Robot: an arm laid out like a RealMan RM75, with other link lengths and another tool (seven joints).
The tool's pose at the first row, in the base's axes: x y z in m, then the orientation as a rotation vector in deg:
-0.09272 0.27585 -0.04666 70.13 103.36 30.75
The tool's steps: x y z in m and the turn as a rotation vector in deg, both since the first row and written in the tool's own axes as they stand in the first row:
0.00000 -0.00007 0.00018 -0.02 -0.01 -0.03
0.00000 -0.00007 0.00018 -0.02 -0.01 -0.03
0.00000 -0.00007 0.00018 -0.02 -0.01 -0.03
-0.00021 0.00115 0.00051 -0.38 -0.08 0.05
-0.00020 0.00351 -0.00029 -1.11 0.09 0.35
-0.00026 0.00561 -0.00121 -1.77 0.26 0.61
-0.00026 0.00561 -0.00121 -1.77 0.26 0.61
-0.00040 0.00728 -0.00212 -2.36 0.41 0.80
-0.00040 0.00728 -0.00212 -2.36 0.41 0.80
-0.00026 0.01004 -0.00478 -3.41 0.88 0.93
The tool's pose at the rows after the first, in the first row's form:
-0.09261 0.27580 -0.04681 70.09 103.36 30.74
-0.09261 0.27580 -0.04681 70.09 103.36 30.74
-0.09261 0.27580 -0.04681 70.09 103.36 30.74
-0.09166 0.27609 -0.04600 69.93 103.09 31.04
-0.09109 0.27719 -0.04383 69.71 102.73 31.94
-0.09075 0.27813 -0.04177 69.50 102.42 32.76
-0.09075 0.27813 -0.04177 69.50 102.42 32.76
-0.09062 0.27882 -0.04000 69.26 102.16 33.46
-0.09062 0.27882 -0.04000 69.26 102.16 33.46
-0.09143 0.28042 -0.03660 68.64 101.97 34.74

